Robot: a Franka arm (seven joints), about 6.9 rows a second.
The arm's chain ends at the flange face. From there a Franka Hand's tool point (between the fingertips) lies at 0.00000 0.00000 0.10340 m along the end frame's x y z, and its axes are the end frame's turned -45 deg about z.
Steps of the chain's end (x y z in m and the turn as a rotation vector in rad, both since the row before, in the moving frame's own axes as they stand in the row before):
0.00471 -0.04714 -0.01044 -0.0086 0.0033 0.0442
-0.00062 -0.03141 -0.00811 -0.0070 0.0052 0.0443
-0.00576 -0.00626 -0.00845 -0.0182 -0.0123 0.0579
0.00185 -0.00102 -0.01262 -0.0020 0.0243 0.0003
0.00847 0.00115 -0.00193 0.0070 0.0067 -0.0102
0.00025 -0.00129 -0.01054 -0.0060 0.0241 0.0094
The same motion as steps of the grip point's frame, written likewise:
0.03626 -0.02914 -0.01044 -0.0084 -0.0037 0.0442
0.02162 -0.02176 -0.00811 -0.0086 -0.0013 0.0443
-0.00189 -0.00813 -0.00847 -0.0042 -0.0216 0.0579
0.00366 0.00251 -0.01265 -0.0186 0.0158 0.0003
0.00618 0.00678 -0.00193 0.0002 0.0097 -0.0102
0.00240 0.00147 -0.01057 -0.0213 0.0128 0.0094

